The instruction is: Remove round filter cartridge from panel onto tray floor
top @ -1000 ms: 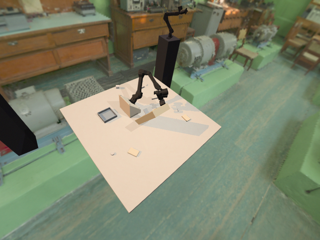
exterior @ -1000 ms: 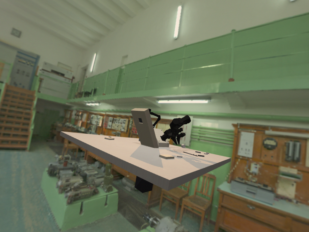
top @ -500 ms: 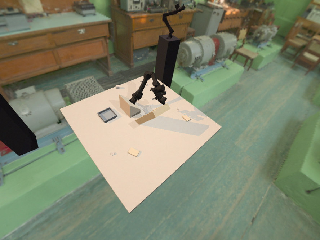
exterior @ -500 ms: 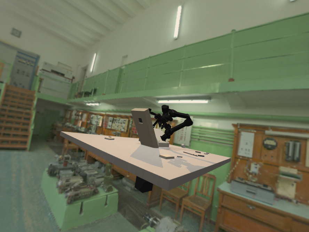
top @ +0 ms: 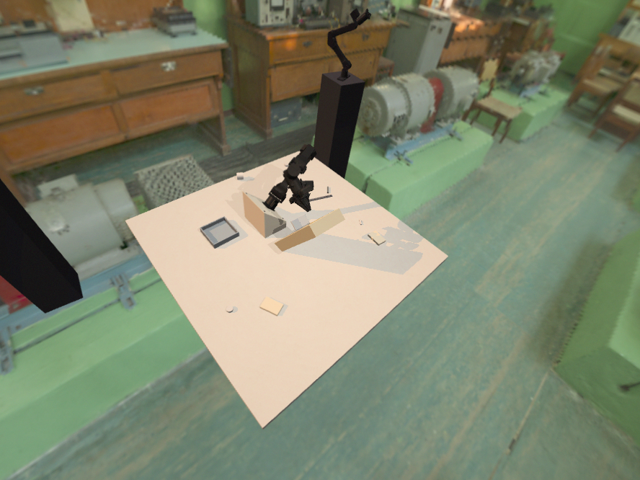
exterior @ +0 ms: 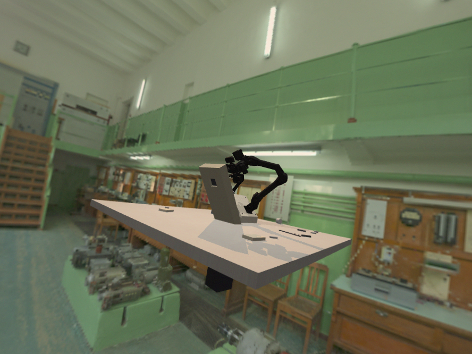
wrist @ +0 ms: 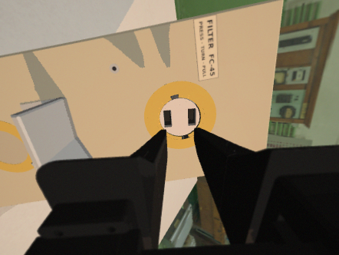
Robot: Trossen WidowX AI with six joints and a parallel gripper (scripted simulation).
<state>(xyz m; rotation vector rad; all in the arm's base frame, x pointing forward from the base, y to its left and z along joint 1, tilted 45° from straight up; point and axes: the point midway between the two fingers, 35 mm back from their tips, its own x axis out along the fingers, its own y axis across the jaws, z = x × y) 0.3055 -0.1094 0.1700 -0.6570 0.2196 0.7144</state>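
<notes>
Right now my gripper tip is 6 cm short of the round filter cartridge and 4 cm above it. Round my gripper tip: dark tray (34 cm behind, 33 cm to the right, 29 cm below); then tan service panel (11 cm below, 1 cm to the right, 1 cm ahead); then grey bracket (13 cm below, 4 cm behind, 1 cm to the right).
</notes>
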